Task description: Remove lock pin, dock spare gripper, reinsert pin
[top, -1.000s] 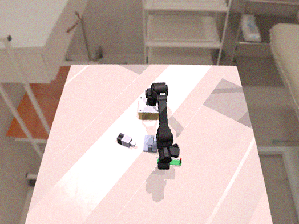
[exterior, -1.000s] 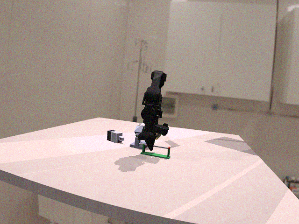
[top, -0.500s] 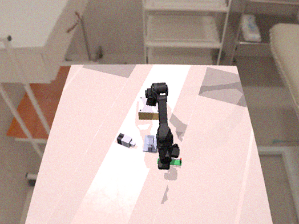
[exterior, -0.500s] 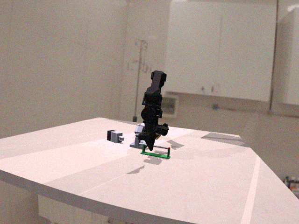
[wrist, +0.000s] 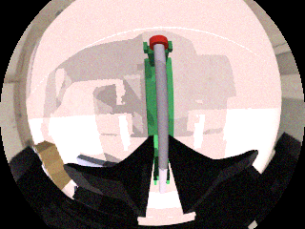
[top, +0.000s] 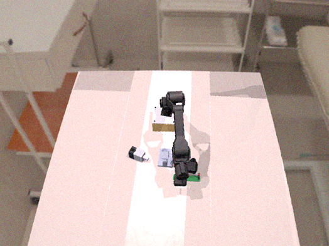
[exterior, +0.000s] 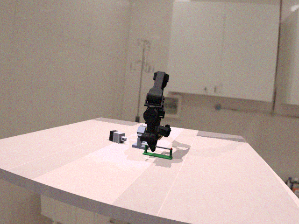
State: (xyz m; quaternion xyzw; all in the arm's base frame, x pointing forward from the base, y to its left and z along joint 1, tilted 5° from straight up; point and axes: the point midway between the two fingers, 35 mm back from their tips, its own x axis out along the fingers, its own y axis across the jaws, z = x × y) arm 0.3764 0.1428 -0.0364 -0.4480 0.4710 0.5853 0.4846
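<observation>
Right now my gripper tip is 2 cm to the right of the green rack. The rest, counted from my gripper tip: grey mount 10 cm to the right, 9 cm behind, 4 cm above; spare gripper 25 cm to the right, 8 cm behind, 1 cm above.
</observation>
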